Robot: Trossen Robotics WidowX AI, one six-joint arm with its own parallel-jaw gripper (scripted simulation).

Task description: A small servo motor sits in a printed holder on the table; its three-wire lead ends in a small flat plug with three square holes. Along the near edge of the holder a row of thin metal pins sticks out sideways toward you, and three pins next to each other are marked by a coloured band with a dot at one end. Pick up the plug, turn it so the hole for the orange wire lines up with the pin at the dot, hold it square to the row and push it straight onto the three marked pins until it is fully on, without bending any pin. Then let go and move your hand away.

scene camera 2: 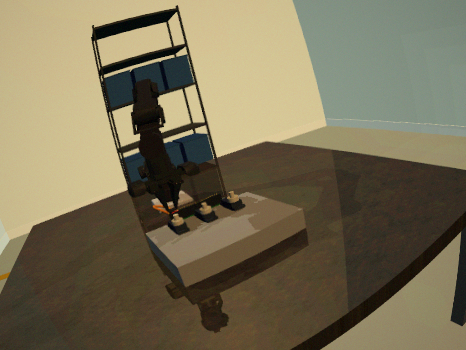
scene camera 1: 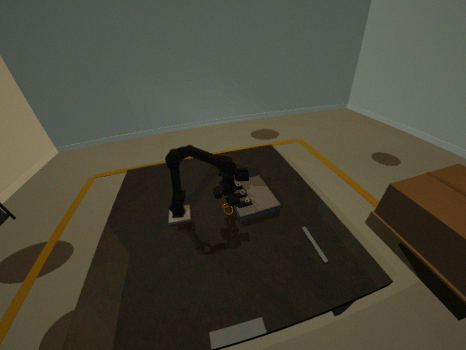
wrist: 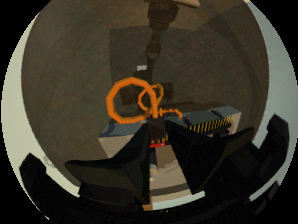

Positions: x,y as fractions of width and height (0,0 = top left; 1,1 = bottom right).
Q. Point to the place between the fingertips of my gripper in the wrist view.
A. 0.53,0.56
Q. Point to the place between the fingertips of my gripper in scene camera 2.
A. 0.37,0.60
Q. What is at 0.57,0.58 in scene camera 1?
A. A grey printed holder.
